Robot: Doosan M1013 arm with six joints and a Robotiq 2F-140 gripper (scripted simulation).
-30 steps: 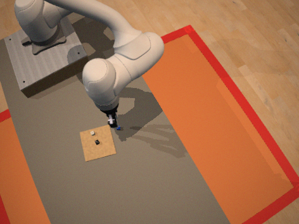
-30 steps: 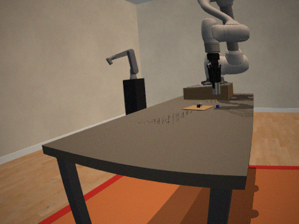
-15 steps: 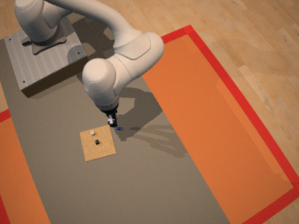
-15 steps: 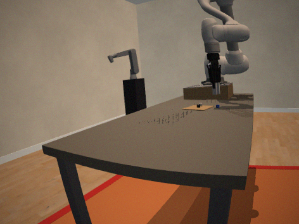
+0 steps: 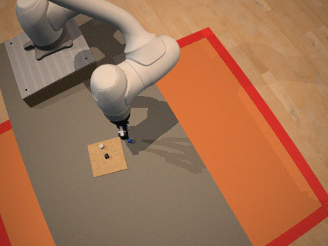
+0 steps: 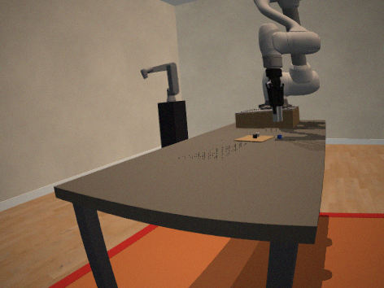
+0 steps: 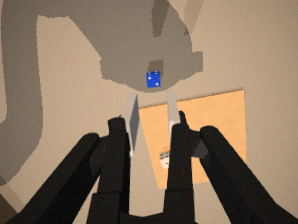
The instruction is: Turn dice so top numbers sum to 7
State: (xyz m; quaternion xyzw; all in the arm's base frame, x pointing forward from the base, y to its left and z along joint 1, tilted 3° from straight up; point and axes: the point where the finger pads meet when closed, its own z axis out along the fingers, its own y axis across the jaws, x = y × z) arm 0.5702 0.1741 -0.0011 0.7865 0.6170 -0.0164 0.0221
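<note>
The blue die is 100 mm below my hand and 10 mm to the left of it. Round my hand: black die 110 mm to the right, 100 mm below, 30 mm ahead; then tan mat 110 mm to the right, 110 mm below, 30 mm ahead; then white die 110 mm to the right, 100 mm below, 20 mm behind.
</note>
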